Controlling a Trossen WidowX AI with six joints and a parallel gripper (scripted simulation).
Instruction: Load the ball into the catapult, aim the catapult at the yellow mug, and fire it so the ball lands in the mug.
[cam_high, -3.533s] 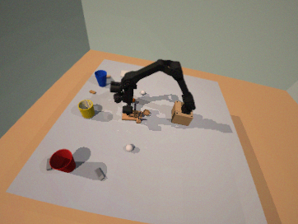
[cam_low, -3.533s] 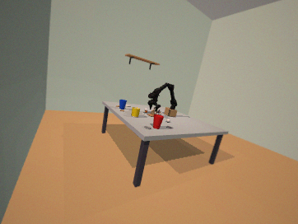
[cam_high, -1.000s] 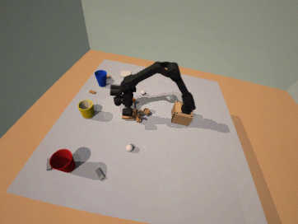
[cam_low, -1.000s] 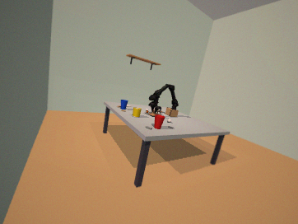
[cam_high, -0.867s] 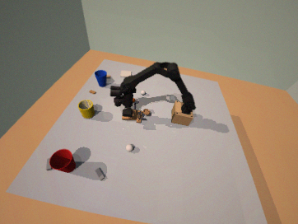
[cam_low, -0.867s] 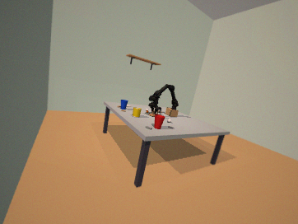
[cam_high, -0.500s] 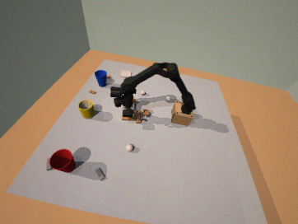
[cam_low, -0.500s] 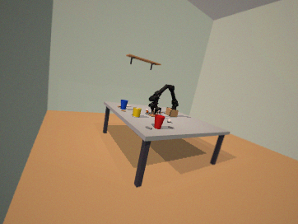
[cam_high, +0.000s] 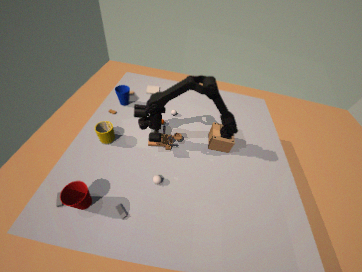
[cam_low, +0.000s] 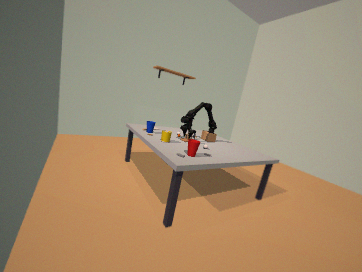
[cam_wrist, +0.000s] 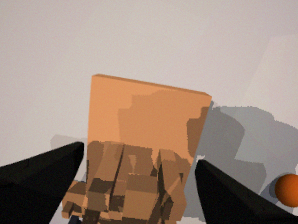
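Right now the orange ball is 150 mm to the right of my gripper tip and 20 mm below it. Also, from my gripper tip: wooden catapult (70 mm behind, 10 mm above); then yellow mug (270 mm ahead, 60 mm to the left, 10 mm below); then brown block (340 mm ahead, 160 mm to the right, 30 mm below).
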